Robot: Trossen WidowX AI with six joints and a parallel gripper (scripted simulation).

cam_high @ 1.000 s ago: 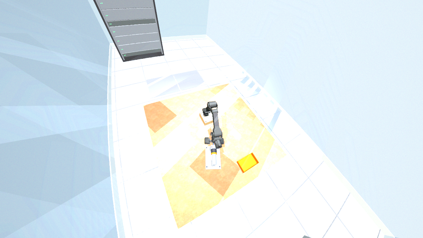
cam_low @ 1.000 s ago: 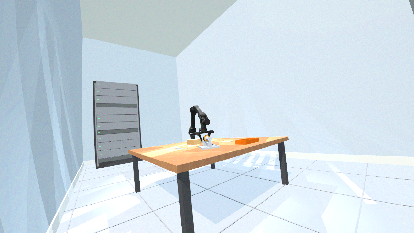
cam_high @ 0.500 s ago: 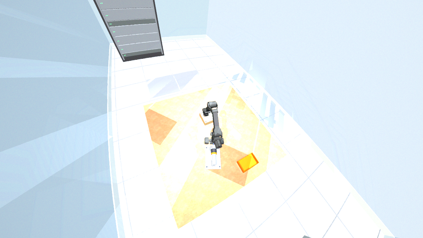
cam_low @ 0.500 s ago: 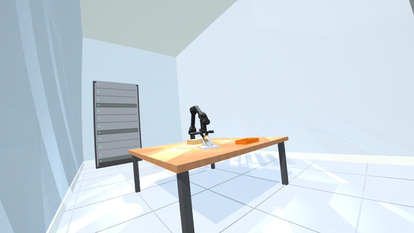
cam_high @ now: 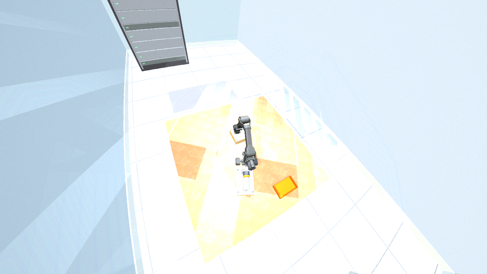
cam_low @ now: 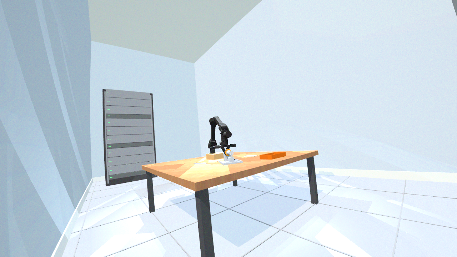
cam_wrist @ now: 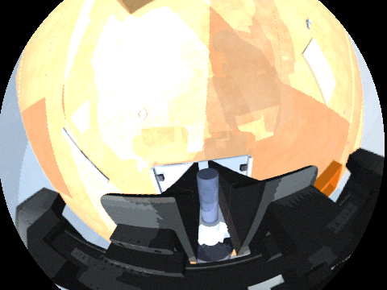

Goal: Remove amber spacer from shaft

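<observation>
Right now my gripper tip is 8 cm short of the grey-blue shaft, 3 cm below it and 2 cm to the left of it. Round my gripper tip: amber spacer 11 cm ahead, 3 cm to the right, 3 cm above; then orange tray 29 cm to the left, 29 cm ahead, 4 cm below; then white fixture 13 cm ahead, 4 cm to the right.
</observation>
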